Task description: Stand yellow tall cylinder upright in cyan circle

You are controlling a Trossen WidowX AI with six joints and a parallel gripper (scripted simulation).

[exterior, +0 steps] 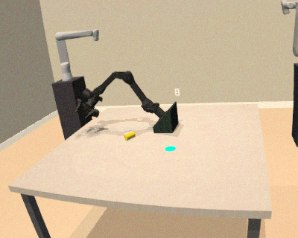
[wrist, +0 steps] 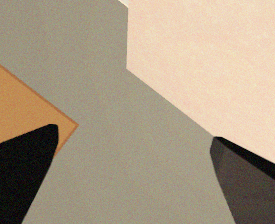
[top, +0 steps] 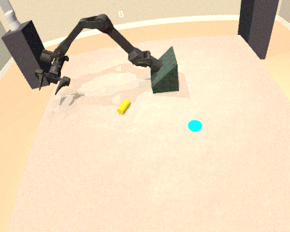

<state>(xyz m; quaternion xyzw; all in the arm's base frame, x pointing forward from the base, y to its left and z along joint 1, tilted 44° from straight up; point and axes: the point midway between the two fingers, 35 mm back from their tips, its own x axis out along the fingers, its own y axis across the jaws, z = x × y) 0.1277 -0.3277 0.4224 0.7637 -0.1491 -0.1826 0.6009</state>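
Now: gripper tip 360 mm to the right of the yellow cylinder, 140 mm above it and 30 mm short of it. Also, from my gripper tip: cyan circle 650 mm to the left, 180 mm ahead, 150 mm below.
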